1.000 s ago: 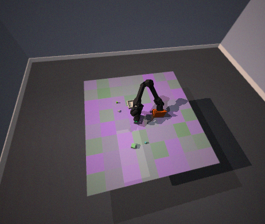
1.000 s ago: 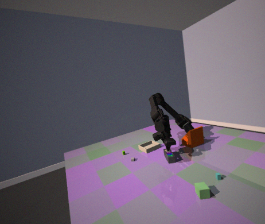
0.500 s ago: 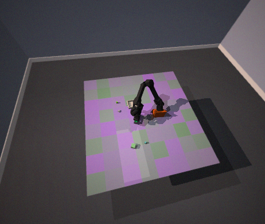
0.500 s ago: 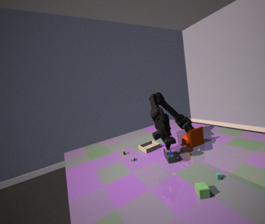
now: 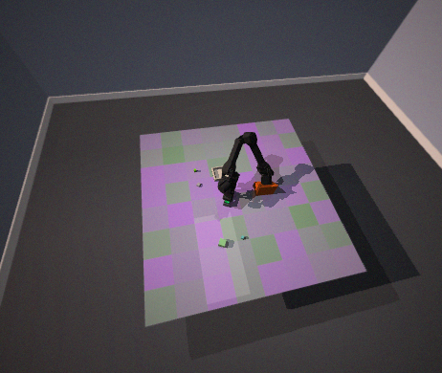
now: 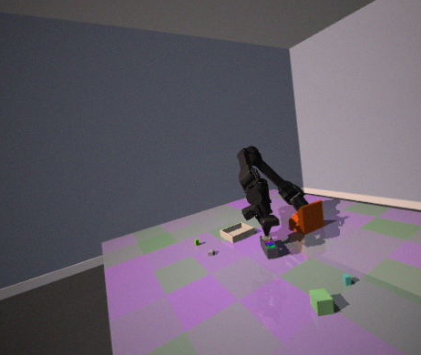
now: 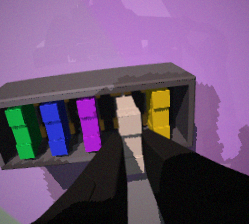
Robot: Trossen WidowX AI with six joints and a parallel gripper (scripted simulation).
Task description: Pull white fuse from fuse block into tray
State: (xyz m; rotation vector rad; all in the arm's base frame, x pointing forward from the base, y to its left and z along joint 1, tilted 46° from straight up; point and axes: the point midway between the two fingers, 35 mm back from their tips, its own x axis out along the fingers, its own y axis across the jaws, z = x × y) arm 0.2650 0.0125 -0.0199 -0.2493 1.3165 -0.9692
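Now: the beige tray 1 cm ahead of my gripper tip, 19 cm to the right of it and 6 cm below it. Also, from my gripper tip: small grey piece (19 cm ahead, 12 cm to the right, 5 cm below); then small teal cube (3 cm behind, 29 cm to the left, 5 cm below); then white fuse (1 cm below).
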